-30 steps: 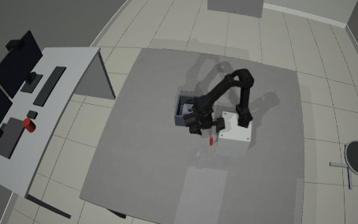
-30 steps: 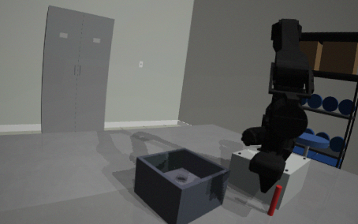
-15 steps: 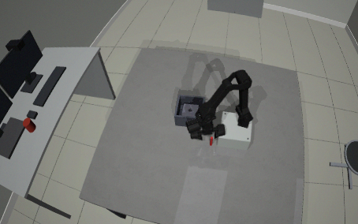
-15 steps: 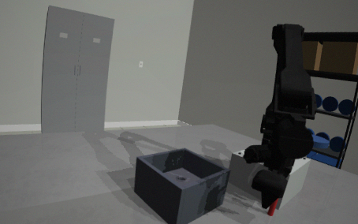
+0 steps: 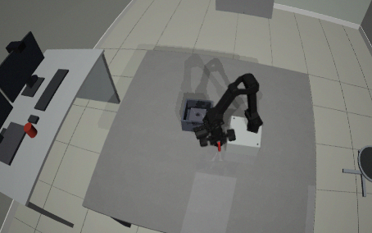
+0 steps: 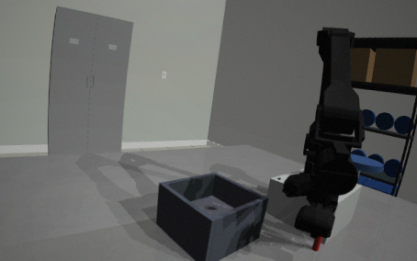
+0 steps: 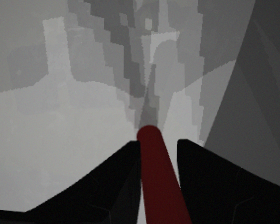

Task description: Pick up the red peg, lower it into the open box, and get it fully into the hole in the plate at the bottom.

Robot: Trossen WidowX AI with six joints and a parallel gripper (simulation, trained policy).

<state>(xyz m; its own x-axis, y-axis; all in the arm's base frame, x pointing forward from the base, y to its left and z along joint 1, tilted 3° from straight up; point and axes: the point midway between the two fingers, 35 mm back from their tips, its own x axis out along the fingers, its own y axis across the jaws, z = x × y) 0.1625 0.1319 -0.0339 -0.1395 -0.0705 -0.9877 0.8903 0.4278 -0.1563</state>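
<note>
My gripper tip is 18 cm short of the dark box, 14 cm to the left of it and 1 cm above it. The rest, counted from my gripper tip: red peg 1 cm to the left, 1 cm above.
</note>
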